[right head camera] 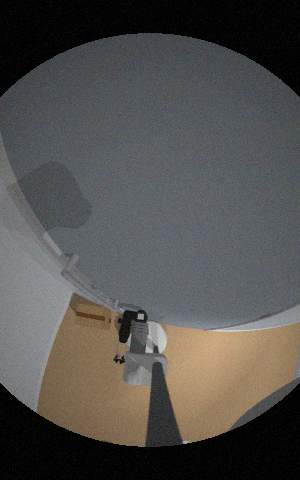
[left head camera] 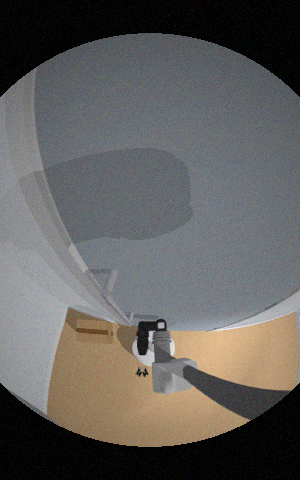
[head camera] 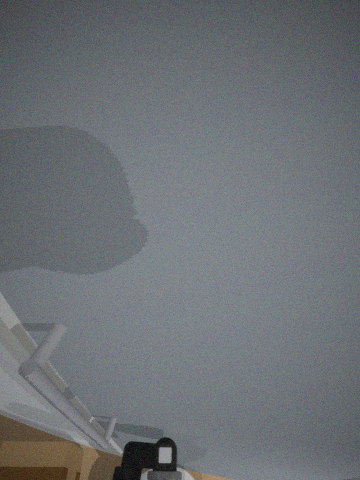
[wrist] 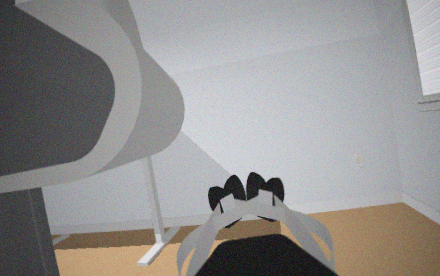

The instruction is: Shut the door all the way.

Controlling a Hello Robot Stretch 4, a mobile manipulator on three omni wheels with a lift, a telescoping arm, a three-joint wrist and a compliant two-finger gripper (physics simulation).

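Places are measured from the robot's base along level axes (x ahead, y left, z up), in millimetres.
Where they show: gripper, fingertip midpoint: (right head camera: 118, 363) (left head camera: 141, 376) (wrist: 245, 189); robot's base, link origin: (right head camera: 146, 338) (left head camera: 152, 346).
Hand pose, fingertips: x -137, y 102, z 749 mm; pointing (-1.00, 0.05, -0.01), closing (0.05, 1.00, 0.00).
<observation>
Things, the pixels of their top centre, and the offset from my fingertips. "spot": a spot on its surface instead.
- grey door, surface spot: (head camera: 240, 200) spot: 346 mm ahead, 144 mm right, 726 mm up
- brown box, top centre: (head camera: 25, 474) (left head camera: 90, 330) (right head camera: 87, 315) 267 mm ahead, 494 mm left, 498 mm down
- leg, surface spot: (wrist: 154, 200) spot: 1848 mm back, 637 mm right, 397 mm down
- window, surface spot: (wrist: 427, 45) spot: 1304 mm back, 1283 mm left, 370 mm up
The grey door (head camera: 240, 200) (left head camera: 225, 175) (right head camera: 175, 175) fills most of the three head views, very close to the robot. Its left edge runs along the pale door frame (left head camera: 20, 110) at the left; whether a thin gap remains there I cannot tell. The door's long bar handle (head camera: 65, 404) (right head camera: 71, 264) is at the lower left, near that edge. A rounded shadow falls on the door's left part. My gripper (wrist: 245, 189) (left head camera: 142, 371) (right head camera: 119, 359) is shut, its dark fingertips together and empty. It is apart from the door and handle, low over the robot's base side.
A brown box (head camera: 40, 455) (left head camera: 92, 325) (right head camera: 92, 309) stands on the wooden floor by the left wall, near the handle side. In the wrist view a white stand leg (wrist: 154, 200) is at the left, with a pale wall behind and a window (wrist: 427, 45) at the upper right.
</observation>
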